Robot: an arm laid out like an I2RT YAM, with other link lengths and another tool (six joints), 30 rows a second.
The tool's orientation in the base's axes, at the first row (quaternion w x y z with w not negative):
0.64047, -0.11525, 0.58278, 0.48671
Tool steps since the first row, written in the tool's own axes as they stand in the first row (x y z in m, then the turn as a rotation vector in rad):
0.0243, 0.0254, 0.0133, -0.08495, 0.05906, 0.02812
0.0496, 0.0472, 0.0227, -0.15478, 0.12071, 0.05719
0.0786, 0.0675, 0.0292, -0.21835, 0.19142, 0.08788
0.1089, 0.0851, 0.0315, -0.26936, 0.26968, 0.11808
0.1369, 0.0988, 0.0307, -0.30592, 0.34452, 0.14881
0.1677, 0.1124, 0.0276, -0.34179, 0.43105, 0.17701
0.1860, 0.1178, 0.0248, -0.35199, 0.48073, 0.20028
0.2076, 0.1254, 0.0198, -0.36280, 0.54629, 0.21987
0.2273, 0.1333, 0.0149, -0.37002, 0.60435, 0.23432
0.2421, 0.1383, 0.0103, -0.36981, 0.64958, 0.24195
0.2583, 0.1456, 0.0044, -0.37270, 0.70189, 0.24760
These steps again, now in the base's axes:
-0.0145, 0.0341, -0.0063, -0.01392, 0.00806, 0.10600
-0.0290, 0.0641, -0.0161, -0.03151, 0.02550, 0.20039
-0.0447, 0.0930, -0.0306, -0.05589, 0.05167, 0.29368
-0.0612, 0.1183, -0.0485, -0.08824, 0.08742, 0.37921
-0.0763, 0.1383, -0.0671, -0.11986, 0.12890, 0.45105
-0.0933, 0.1579, -0.0887, -0.16205, 0.17475, 0.52646
-0.1020, 0.1676, -0.1030, -0.18338, 0.21122, 0.56291
-0.1142, 0.1784, -0.1198, -0.21898, 0.25270, 0.60547
-0.1263, 0.1884, -0.1349, -0.25270, 0.28851, 0.64028
-0.1353, 0.1949, -0.1468, -0.28217, 0.31667, 0.66133
-0.1471, 0.2022, -0.1594, -0.31778, 0.34543, 0.68743

